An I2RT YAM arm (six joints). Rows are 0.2 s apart.
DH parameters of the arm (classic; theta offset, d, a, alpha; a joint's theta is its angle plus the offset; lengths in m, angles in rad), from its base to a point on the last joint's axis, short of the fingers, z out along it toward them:
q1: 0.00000 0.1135 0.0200 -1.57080
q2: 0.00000 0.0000 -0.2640 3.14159
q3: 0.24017 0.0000 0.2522 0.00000
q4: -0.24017 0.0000 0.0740 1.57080
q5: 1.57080 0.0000 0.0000 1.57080
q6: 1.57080 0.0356 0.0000 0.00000
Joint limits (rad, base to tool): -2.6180..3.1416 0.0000..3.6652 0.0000..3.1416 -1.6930..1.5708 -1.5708..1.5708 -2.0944..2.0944
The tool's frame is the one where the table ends.
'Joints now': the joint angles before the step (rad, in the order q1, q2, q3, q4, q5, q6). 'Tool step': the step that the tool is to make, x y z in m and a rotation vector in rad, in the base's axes. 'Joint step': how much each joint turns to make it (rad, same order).
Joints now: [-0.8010 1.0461 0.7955 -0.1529 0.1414 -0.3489]
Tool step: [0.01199 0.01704 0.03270 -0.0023 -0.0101 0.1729]
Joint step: [0.0722 -0.0104 0.1207 -0.1190 -0.0949 -0.0342]
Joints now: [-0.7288 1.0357 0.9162 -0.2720 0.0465 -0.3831]
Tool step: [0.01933 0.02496 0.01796 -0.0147 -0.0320 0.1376]
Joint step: [0.1322 0.0020 0.0590 -0.0231 -0.0080 0.0055]
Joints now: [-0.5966 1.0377 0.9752 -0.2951 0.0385 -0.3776]
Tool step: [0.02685 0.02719 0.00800 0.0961 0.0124 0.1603]
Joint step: [0.1471 0.0578 0.0849 -0.0870 -0.0414 0.0662]
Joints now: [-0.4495 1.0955 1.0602 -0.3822 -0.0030 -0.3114]
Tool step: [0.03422 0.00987 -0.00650 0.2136 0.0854 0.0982]
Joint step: [0.0741 0.1430 0.1177 -0.1320 -0.0983 0.1303]
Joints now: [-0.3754 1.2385 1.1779 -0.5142 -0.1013 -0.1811]
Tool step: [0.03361 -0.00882 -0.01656 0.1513 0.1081 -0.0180]
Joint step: [0.0088 0.1641 0.1046 -0.0844 -0.0400 0.0980]
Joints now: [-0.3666 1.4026 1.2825 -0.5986 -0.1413 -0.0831]
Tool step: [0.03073 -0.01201 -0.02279 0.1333 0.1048 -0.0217]
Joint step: [-0.0057 0.1601 0.0948 -0.0685 -0.0498 0.0734]
